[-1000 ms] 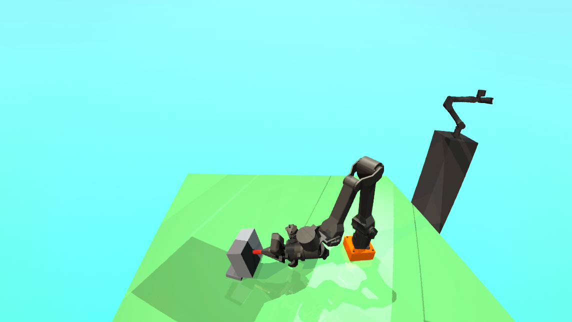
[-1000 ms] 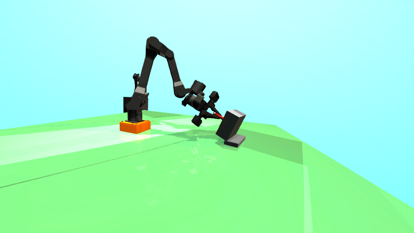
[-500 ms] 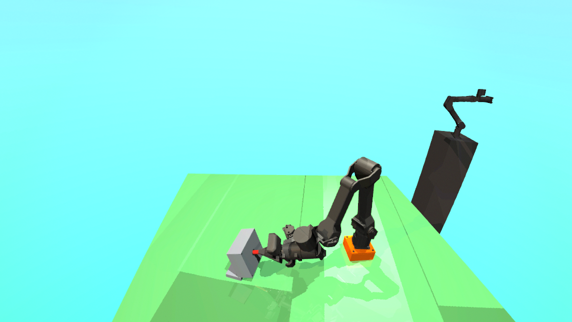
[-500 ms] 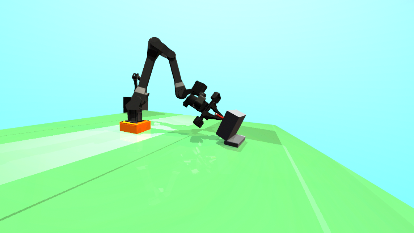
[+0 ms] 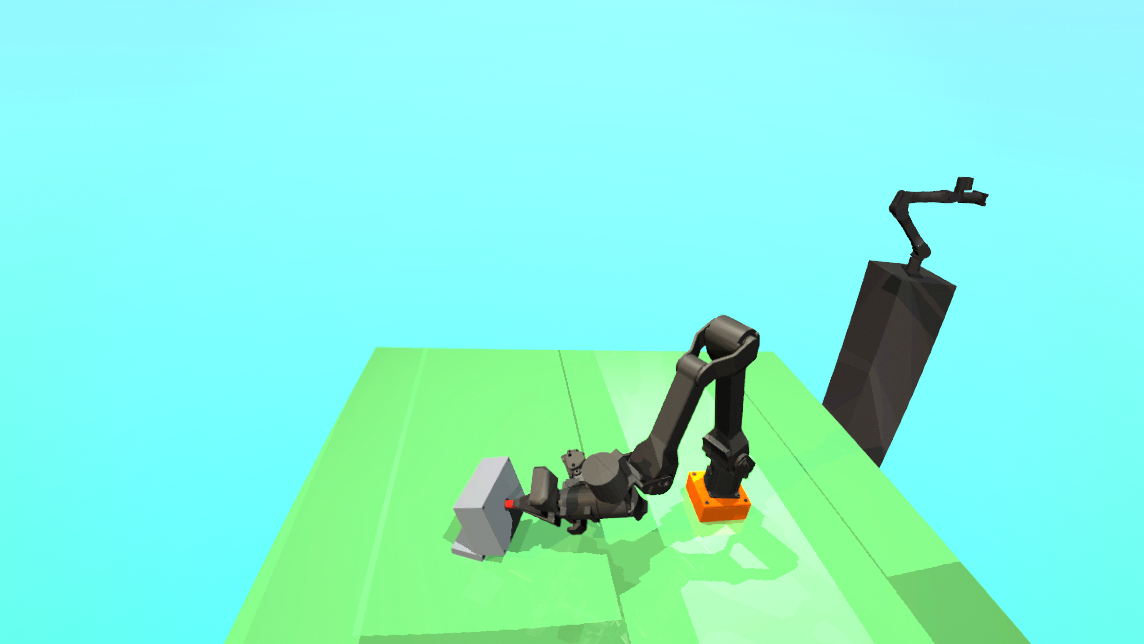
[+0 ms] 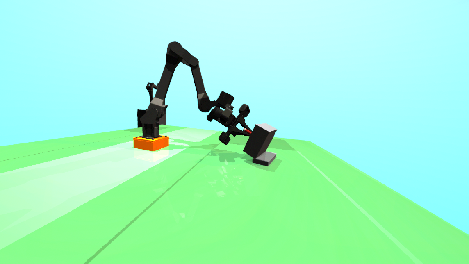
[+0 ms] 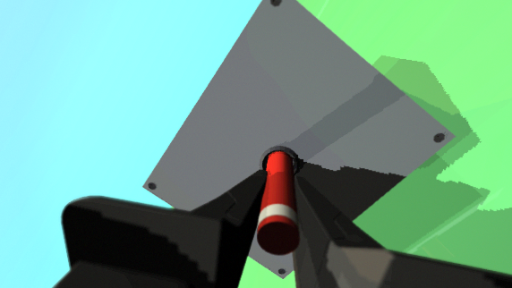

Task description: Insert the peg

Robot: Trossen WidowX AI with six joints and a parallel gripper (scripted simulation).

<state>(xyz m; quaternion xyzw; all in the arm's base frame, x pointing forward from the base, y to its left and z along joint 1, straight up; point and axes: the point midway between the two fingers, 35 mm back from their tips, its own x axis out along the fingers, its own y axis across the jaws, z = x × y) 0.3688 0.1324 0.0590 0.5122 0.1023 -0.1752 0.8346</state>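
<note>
Right now my gripper tip is 1 cm past the red peg and 1 cm below it. Round my gripper tip: grey foot 7 cm ahead, 1 cm to the right, 8 cm below; then grey sloped panel 4 cm ahead, 1 cm to the right, 1 cm below.
</note>
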